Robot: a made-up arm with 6 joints. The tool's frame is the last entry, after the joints.
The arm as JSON. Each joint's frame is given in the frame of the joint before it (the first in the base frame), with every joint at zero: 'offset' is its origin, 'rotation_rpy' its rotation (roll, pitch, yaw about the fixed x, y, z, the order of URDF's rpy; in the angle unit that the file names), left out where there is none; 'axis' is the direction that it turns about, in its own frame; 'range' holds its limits. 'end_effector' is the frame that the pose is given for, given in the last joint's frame.
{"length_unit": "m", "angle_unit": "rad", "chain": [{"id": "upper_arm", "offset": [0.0, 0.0, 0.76], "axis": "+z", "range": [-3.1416, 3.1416]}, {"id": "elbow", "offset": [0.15, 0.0, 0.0], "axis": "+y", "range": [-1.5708, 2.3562]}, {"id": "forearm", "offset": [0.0, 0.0, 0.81], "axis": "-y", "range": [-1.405, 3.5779]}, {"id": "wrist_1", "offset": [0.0, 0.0, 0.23], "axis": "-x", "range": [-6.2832, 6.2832]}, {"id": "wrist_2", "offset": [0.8, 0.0, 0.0], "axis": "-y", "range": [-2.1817, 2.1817]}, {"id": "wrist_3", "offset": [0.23, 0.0, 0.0], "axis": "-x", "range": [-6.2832, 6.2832]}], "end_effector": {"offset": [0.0, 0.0, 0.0]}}
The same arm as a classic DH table. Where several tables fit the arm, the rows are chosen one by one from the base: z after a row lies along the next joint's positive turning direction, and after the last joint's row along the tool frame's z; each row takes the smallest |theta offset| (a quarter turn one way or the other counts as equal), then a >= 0, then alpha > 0; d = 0 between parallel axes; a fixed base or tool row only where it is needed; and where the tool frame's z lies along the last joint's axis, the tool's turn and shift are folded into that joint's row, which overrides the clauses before.
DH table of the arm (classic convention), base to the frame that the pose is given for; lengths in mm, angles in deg. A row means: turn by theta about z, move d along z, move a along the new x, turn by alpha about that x. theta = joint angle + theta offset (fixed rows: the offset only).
upper_arm: d 760, theta_offset 0, a 150, alpha -90
elbow: d 0, theta_offset -90, a 810, alpha 180
forearm: d 0, theta_offset 0, a 230, alpha -90
wrist_1: d -800, theta_offset 0, a 0, alpha 90
wrist_2: d 0, theta_offset 0, a 0, alpha -90
wrist_3: d -230, theta_offset 90, a 0, alpha 90
tool (fixed): d 0, theta_offset -90, a 0, alpha 0
Joint limits (deg, base to tool): -180..180 -90..135 -80.5..205 -360..360 -125..125 -360..360

